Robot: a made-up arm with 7 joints.
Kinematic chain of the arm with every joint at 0, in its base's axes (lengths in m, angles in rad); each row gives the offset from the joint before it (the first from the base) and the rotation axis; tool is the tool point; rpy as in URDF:
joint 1: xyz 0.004 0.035 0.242 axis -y
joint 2: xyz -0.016 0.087 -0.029 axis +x
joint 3: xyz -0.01 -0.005 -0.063 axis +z
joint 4: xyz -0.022 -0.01 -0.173 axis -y
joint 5: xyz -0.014 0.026 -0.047 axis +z
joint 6: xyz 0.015 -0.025 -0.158 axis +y
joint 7: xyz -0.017 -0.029 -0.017 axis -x
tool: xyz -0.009 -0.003 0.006 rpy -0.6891 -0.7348 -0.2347
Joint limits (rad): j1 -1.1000..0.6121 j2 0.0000..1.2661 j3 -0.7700..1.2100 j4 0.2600..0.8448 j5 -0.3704..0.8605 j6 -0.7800..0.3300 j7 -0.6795..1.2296
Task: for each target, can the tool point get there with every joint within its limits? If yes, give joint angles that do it. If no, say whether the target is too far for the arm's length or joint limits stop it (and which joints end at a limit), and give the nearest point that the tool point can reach.
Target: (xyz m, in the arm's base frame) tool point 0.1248 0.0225 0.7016
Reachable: no: joint limits stop it (at a limit: joint 1, joint 2, joint 4, joint 5, joint 6, joint 7) | nearest point 0.1217 0.5001 0.2748 | short by 0.640 m
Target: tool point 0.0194 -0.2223 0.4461
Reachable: no: joint limits stop it (at a limit: joint 1, joint 2, joint 3, joint 4, joint 5, joint 6) | nearest point -0.3149 -0.0107 0.0148 | short by 0.585 m
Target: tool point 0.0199 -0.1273 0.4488
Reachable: no: joint limits stop it (at a limit: joint 1, joint 2, joint 3, joint 4, joint 5, joint 6) | nearest point -0.3148 -0.0097 0.0151 | short by 0.560 m
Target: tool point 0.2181 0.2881 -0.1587
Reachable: yes | joints 0.4165 0.3523 0.9823 0.3060 0.2101 -0.5706 -0.3376
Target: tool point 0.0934 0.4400 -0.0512
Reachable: yes | joints 0.0635 0.8056 0.6725 0.6905 0.0284 0.0990 0.8278
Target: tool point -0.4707 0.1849 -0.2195
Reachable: no: too far | nearest point -0.3546 0.1688 -0.1066 | short by 0.163 m
